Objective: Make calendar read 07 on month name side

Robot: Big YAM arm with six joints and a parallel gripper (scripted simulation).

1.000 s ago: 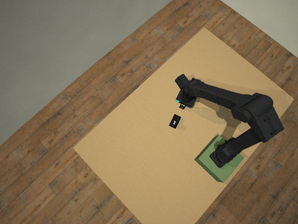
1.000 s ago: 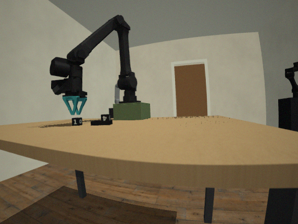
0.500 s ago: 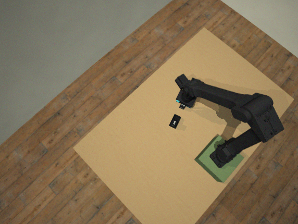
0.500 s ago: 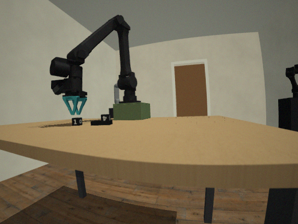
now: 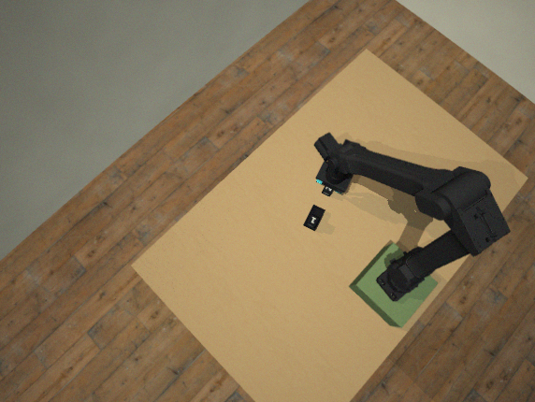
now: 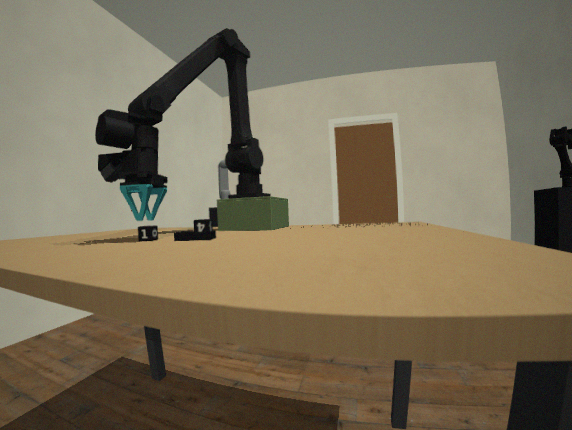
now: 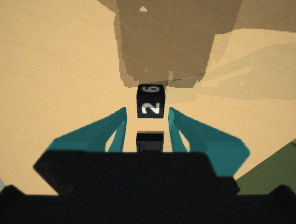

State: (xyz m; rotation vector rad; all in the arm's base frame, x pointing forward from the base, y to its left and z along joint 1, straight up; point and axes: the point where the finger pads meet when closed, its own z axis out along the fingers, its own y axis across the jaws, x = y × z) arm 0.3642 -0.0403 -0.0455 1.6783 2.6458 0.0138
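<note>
Now: hand 4 cm above the digit cube. The rest, counted from my hand: black calendar tray: 10 cm to the left, 5 cm behind, 4 cm below.
</note>
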